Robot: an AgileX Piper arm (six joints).
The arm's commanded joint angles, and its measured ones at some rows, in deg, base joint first. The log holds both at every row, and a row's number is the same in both.
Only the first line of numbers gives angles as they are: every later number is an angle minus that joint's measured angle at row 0.
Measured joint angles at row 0: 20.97, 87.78, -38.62, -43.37, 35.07, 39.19
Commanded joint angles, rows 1 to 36: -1.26, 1.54, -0.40, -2.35, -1.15, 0.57; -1.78, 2.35, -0.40, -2.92, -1.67, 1.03; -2.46, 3.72, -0.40, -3.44, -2.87, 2.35; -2.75, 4.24, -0.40, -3.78, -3.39, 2.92; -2.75, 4.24, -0.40, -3.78, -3.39, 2.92; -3.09, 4.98, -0.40, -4.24, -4.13, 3.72; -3.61, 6.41, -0.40, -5.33, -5.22, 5.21; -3.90, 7.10, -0.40, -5.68, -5.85, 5.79; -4.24, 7.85, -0.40, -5.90, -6.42, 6.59; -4.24, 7.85, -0.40, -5.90, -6.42, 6.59; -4.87, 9.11, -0.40, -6.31, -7.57, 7.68; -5.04, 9.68, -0.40, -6.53, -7.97, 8.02; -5.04, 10.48, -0.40, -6.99, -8.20, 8.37; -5.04, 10.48, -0.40, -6.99, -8.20, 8.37; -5.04, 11.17, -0.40, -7.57, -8.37, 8.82; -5.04, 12.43, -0.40, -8.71, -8.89, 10.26; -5.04, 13.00, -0.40, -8.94, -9.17, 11.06; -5.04, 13.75, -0.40, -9.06, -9.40, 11.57; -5.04, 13.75, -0.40, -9.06, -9.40, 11.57; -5.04, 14.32, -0.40, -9.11, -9.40, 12.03; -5.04, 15.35, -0.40, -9.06, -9.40, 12.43; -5.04, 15.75, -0.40, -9.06, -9.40, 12.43; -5.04, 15.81, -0.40, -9.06, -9.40, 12.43; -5.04, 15.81, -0.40, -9.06, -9.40, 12.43; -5.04, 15.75, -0.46, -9.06, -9.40, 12.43; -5.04, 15.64, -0.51, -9.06, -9.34, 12.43; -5.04, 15.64, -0.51, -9.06, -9.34, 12.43; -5.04, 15.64, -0.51, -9.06, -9.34, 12.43; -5.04, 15.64, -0.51, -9.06, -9.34, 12.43; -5.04, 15.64, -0.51, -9.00, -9.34, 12.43; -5.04, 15.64, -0.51, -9.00, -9.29, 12.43; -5.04, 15.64, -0.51, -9.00, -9.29, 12.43; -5.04, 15.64, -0.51, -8.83, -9.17, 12.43; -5.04, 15.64, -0.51, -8.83, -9.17, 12.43; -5.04, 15.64, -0.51, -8.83, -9.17, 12.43; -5.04, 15.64, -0.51, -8.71, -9.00, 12.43
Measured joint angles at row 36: -4.70, 15.35, -0.28, -8.77, -9.52, 11.92
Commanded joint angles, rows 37 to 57: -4.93, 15.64, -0.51, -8.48, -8.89, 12.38; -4.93, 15.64, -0.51, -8.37, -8.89, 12.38; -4.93, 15.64, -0.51, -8.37, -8.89, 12.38; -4.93, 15.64, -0.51, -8.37, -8.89, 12.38; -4.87, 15.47, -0.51, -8.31, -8.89, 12.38; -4.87, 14.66, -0.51, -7.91, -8.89, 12.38; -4.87, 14.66, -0.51, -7.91, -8.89, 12.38; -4.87, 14.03, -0.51, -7.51, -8.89, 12.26; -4.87, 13.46, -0.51, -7.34, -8.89, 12.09; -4.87, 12.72, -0.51, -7.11, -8.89, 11.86; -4.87, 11.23, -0.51, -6.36, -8.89, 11.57; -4.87, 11.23, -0.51, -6.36, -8.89, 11.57; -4.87, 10.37, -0.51, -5.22, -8.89, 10.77; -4.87, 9.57, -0.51, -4.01, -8.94, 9.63; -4.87, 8.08, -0.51, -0.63, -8.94, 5.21; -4.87, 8.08, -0.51, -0.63, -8.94, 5.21; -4.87, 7.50, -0.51, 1.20, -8.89, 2.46; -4.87, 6.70, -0.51, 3.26, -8.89, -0.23; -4.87, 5.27, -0.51, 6.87, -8.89, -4.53; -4.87, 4.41, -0.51, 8.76, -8.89, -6.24; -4.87, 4.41, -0.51, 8.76, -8.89, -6.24
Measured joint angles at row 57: -4.70, 6.64, -0.51, 4.07, -8.89, 0.11
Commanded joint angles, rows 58 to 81: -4.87, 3.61, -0.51, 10.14, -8.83, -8.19; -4.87, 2.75, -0.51, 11.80, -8.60, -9.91; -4.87, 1.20, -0.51, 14.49, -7.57, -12.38; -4.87, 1.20, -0.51, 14.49, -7.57, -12.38; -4.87, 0.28, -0.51, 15.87, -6.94, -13.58; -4.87, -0.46, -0.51, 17.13, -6.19, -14.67; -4.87, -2.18, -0.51, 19.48, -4.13, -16.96; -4.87, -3.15, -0.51, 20.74, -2.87, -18.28; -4.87, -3.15, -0.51, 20.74, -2.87, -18.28; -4.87, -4.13, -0.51, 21.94, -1.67, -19.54; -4.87, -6.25, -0.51, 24.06, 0.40, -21.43; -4.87, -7.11, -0.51, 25.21, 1.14, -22.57; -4.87, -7.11, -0.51, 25.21, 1.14, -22.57; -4.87, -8.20, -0.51, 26.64, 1.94, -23.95; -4.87, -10.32, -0.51, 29.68, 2.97, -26.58; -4.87, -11.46, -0.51, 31.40, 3.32, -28.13; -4.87, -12.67, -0.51, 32.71, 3.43, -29.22; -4.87, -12.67, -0.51, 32.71, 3.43, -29.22; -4.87, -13.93, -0.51, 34.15, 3.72, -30.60; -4.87, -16.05, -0.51, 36.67, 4.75, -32.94; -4.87, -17.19, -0.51, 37.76, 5.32, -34.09; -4.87, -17.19, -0.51, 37.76, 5.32, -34.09; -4.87, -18.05, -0.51, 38.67, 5.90, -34.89; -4.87, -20.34, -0.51, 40.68, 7.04, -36.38
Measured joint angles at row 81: -4.70, -17.59, -0.46, 37.81, 5.09, -33.29
